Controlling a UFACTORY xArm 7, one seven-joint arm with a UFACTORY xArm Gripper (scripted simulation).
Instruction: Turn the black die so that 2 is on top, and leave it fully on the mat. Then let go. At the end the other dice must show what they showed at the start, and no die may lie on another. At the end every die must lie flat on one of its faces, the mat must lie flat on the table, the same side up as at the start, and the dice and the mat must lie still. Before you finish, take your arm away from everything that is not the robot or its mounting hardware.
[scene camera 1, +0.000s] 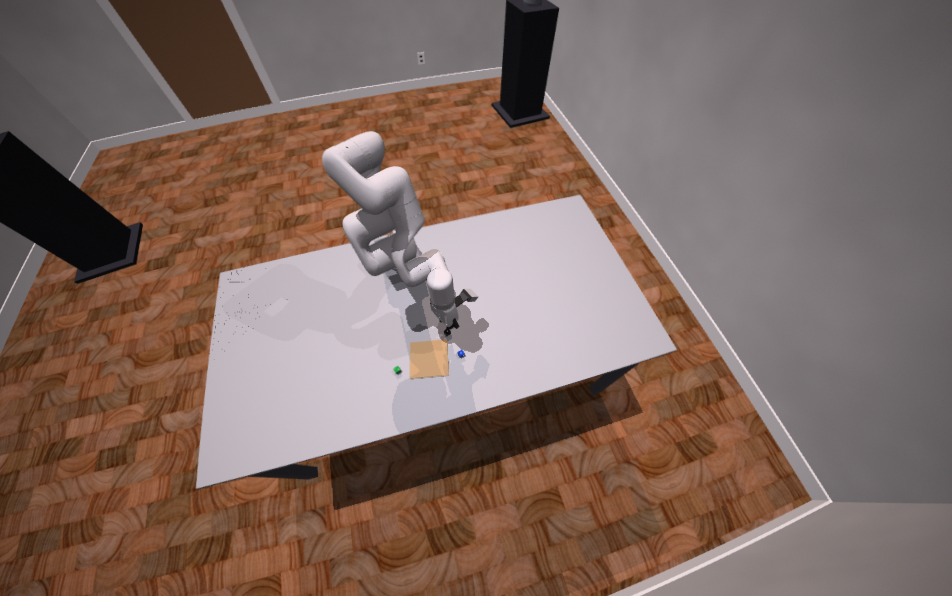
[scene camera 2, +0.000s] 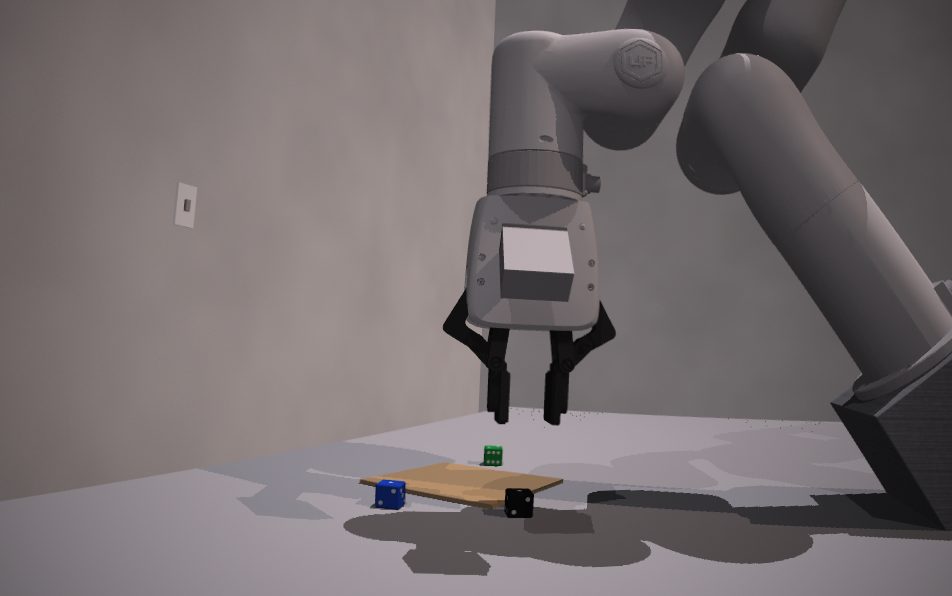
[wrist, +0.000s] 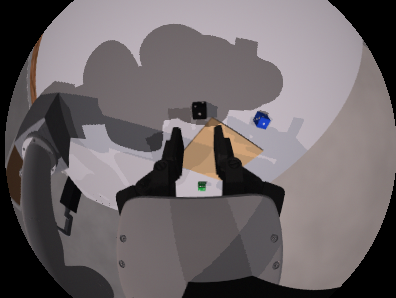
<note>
In view: my gripper (scene camera 2: 526, 422), a tan mat (scene camera 2: 480, 487), a blue die (scene camera 2: 389, 494) and a black die (scene camera 2: 519, 502).
The tan mat shows as well in scene camera 1 (scene camera 1: 427, 358) and in the wrist view (wrist: 199, 154). My gripper shows as well in the wrist view (wrist: 198, 136).
</note>
